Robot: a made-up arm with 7 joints.
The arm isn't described. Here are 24 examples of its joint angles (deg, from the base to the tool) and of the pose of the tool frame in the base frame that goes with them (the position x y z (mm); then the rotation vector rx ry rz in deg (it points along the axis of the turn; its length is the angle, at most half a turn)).
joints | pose
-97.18 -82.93 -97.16 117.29 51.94 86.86 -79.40 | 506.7 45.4 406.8 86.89 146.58 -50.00
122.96 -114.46 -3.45 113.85 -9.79 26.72 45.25 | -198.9 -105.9 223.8 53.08 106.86 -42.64
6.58 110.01 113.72 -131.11 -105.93 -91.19 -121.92 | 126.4 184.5 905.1 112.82 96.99 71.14
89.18 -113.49 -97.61 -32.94 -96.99 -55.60 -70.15 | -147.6 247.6 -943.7 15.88 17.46 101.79
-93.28 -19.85 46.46 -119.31 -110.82 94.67 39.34 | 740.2 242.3 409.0 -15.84 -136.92 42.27
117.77 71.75 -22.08 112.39 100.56 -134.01 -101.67 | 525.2 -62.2 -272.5 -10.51 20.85 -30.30
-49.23 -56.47 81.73 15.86 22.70 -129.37 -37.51 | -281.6 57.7 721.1 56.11 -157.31 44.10
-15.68 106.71 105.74 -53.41 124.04 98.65 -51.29 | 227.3 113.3 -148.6 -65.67 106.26 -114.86
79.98 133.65 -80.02 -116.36 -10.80 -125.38 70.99 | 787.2 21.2 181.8 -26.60 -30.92 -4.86
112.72 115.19 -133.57 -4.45 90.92 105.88 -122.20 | 233.0 177.0 -173.4 110.06 58.45 82.54
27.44 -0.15 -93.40 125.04 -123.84 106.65 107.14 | -98.3 153.2 554.4 126.12 71.78 -31.40
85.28 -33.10 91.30 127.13 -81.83 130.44 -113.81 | 282.1 98.8 -26.4 -59.44 -28.80 -85.57
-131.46 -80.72 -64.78 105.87 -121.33 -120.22 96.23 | -479.4 256.2 196.4 54.25 142.66 4.90
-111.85 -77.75 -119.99 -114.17 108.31 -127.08 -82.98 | 315.9 -27.2 926.9 -90.31 -81.57 -64.89
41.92 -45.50 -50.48 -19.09 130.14 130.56 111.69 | -470.0 -356.9 124.2 -34.11 82.35 -22.72
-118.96 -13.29 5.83 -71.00 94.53 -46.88 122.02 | -186.8 -88.9 111.4 81.96 -85.59 -111.26
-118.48 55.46 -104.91 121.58 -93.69 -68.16 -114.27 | 215.7 -857.9 -103.1 -117.65 80.60 60.20
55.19 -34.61 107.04 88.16 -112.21 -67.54 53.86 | 864.7 163.5 -98.0 -63.47 16.17 55.38
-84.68 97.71 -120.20 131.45 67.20 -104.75 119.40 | 227.8 95.4 -388.0 -19.61 38.68 88.10
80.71 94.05 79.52 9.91 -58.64 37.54 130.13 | 97.2 -221.9 260.5 -0.86 20.68 58.40
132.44 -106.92 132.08 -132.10 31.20 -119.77 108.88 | -10.2 274.0 -545.5 70.47 79.69 -117.73
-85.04 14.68 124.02 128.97 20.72 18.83 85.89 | 178.7 -149.2 222.1 -69.17 -40.63 35.96
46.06 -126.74 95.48 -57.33 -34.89 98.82 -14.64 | 302.5 545.9 -344.7 5.28 -30.36 -4.36
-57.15 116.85 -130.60 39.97 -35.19 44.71 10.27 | 549.5 -765.8 385.7 -11.91 144.68 80.67
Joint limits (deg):
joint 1: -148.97..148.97
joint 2: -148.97..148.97
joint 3: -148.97..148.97
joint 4: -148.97..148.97
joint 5: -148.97..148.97
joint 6: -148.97..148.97
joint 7: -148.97..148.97
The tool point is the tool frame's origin. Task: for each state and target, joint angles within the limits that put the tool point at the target. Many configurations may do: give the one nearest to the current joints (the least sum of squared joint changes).
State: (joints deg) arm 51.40 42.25 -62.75 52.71 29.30 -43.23 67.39
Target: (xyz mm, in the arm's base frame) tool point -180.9 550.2 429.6
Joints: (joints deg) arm 84.67 74.28 -25.90 78.47 -7.69 -41.40 40.12
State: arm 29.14 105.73 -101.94 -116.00 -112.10 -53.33 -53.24
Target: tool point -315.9 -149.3 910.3
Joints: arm 36.61 118.03 -117.25 -71.09 -107.85 -75.64 -65.40
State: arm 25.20 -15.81 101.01 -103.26 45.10 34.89 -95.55
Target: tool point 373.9 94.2 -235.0
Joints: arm 44.12 14.84 127.85 -112.15 58.21 80.04 -119.03
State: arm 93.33 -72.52 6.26 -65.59 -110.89 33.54 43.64
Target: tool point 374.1 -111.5 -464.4
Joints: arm 110.88 -52.10 19.69 -75.12 -91.82 27.18 51.24
